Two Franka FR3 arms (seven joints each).
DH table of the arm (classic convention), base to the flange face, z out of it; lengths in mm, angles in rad. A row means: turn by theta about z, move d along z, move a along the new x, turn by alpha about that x. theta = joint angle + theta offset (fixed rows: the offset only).
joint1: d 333  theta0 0  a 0  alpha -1.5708
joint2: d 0  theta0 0  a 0  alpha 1.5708
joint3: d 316  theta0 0  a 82.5  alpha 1.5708
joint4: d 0  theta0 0  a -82.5  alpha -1.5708
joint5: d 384  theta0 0  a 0  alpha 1.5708
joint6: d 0  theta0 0  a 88  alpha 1.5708
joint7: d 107  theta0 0  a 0  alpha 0
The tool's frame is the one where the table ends.
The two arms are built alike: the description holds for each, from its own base.
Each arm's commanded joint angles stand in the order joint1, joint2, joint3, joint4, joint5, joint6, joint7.
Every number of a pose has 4 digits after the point.
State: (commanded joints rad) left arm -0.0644 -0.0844 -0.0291 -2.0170 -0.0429 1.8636 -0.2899; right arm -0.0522 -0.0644 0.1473 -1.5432 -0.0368 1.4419 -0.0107
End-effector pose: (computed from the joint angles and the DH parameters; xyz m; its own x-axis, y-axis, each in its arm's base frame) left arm 0.5217 -0.0526 0.4833 0.9752 0.2076 -0.0771 0.2094 -0.9777 0.0163; right arm 0.5188 0.0481 0.6607 0.9942 0.1002 -0.0379 0.1019 -0.9937 0.0457
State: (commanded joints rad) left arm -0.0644 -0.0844 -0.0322 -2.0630 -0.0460 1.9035 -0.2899; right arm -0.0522 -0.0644 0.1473 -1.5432 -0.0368 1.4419 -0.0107
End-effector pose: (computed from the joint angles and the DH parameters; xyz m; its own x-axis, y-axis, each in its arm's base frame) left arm 0.5178 -0.0538 0.4650 0.9747 0.2072 -0.0835 0.2093 -0.9777 0.0163; right arm 0.5188 0.0481 0.6607 0.9942 0.1002 -0.0379 0.1019 -0.9937 0.0457
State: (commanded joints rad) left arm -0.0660 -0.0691 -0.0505 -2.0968 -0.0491 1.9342 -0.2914; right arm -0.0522 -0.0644 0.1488 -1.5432 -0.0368 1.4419 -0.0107
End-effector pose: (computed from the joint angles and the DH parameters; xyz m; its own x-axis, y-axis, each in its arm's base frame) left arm 0.5152 -0.0640 0.4438 0.9761 0.1920 -0.1015 0.1941 -0.9809 0.0119; right arm 0.5187 0.0489 0.6606 0.9941 0.1017 -0.0380 0.1033 -0.9936 0.0458
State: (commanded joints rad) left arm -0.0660 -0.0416 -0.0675 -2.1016 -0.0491 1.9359 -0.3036; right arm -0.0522 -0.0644 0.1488 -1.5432 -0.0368 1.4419 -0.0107
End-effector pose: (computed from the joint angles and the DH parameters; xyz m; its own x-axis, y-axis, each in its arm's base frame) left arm 0.5160 -0.0729 0.4275 0.9735 0.1878 -0.1306 0.1897 -0.9818 0.0015; right arm 0.5187 0.0489 0.6606 0.9941 0.1017 -0.0380 0.1033 -0.9936 0.0458
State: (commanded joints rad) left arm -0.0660 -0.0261 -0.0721 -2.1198 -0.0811 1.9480 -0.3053; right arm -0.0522 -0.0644 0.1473 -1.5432 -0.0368 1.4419 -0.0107
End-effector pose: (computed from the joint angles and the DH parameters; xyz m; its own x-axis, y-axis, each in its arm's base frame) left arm 0.5140 -0.0771 0.4123 0.9672 0.1971 -0.1600 0.2030 -0.9790 0.0212; right arm 0.5188 0.0481 0.6607 0.9942 0.1002 -0.0379 0.1019 -0.9937 0.0457
